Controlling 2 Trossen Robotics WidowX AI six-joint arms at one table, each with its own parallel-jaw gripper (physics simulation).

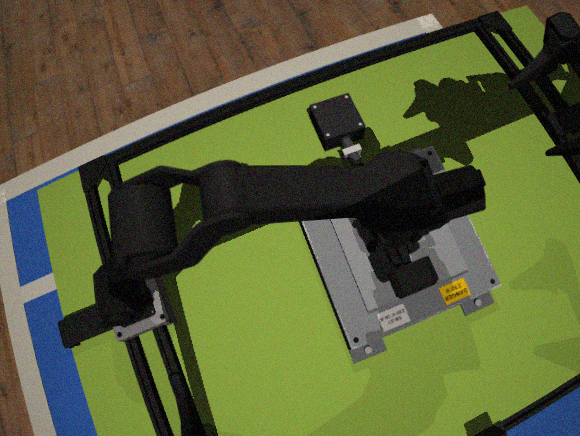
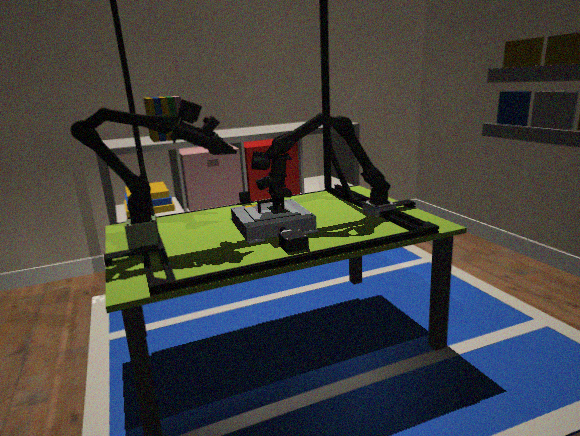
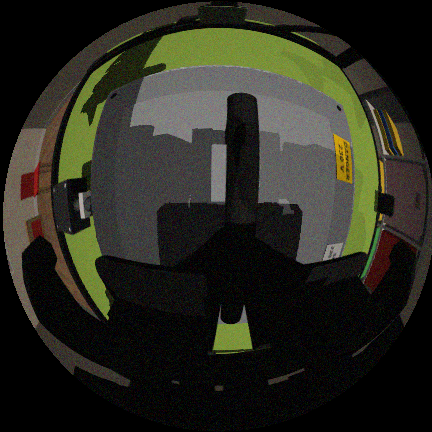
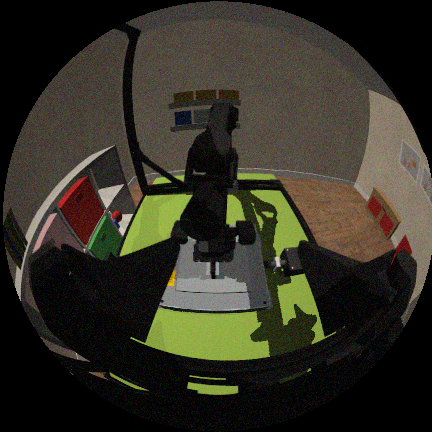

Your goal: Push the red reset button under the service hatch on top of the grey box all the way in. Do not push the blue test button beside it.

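Observation:
The grey box [image 1: 337, 277] [image 2: 262, 231] [image 3: 160, 100] [image 4: 254, 292] lies flat on the green table [image 1: 245, 346]. Its lighter grey hatch [image 3: 181, 112] [image 1: 355, 264] has a black bar handle [image 3: 241, 120] [image 4: 212, 271]. My left gripper [image 1: 401, 259] [image 2: 277, 203] [image 3: 230, 233] points straight down onto the box and is shut on this handle. My right gripper [image 2: 221, 149] [image 4: 241, 245] is open and empty, high above the table and away from the box.
A black block with a short shaft [image 1: 337, 118] [image 2: 293, 240] [image 3: 68, 205] [image 4: 289, 259] sits beside the box. A yellow danger label [image 1: 454, 291] [image 3: 343, 158] is on the box top. Black frame rails [image 1: 288, 88] edge the table. Red [image 2: 293, 169] and pink [image 2: 208, 177] boxes stand on a shelf behind.

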